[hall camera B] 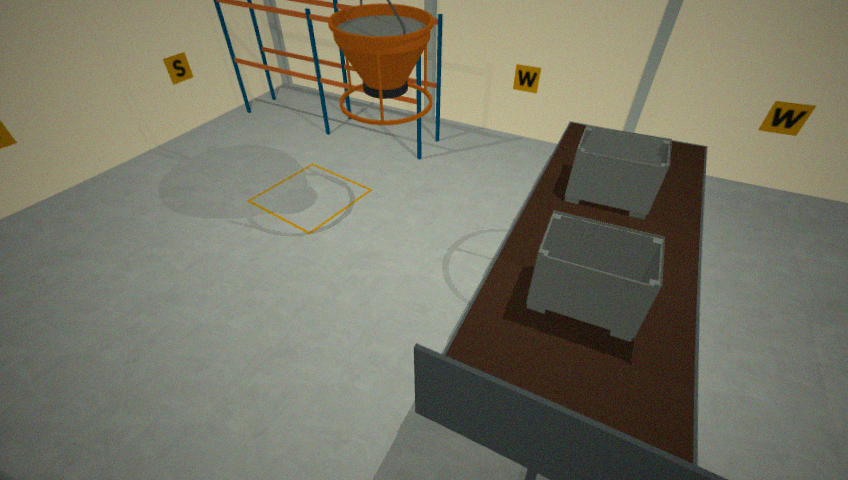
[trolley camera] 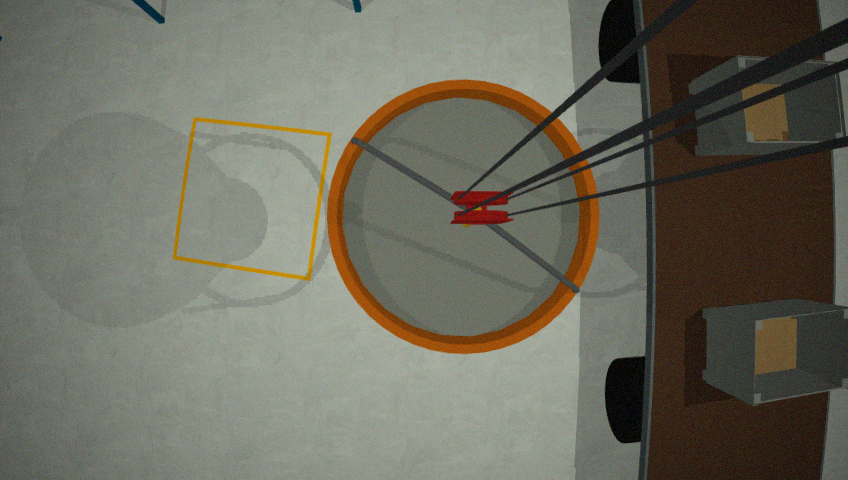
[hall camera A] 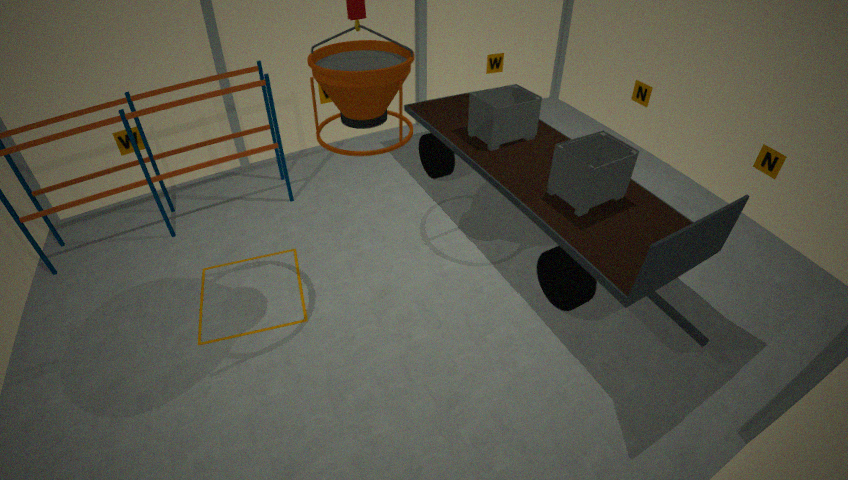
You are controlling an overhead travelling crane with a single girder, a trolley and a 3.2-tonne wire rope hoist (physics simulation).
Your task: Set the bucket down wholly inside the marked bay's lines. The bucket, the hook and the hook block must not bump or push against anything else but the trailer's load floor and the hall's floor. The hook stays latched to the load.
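The orange bucket, with grey inside, hangs upright, its foot ring well above the floor. My hook is latched on the bucket's bail below the red hook block; in hall camera B the hook is out of view above. The yellow outline of the marked bay lies on the floor. In the trolley view the bucket hangs right of the bay, between it and the trailer, its rim beside the bay's right line.
The trailer carries two grey bins and has a headboard. A blue and orange rack stands by the W wall.
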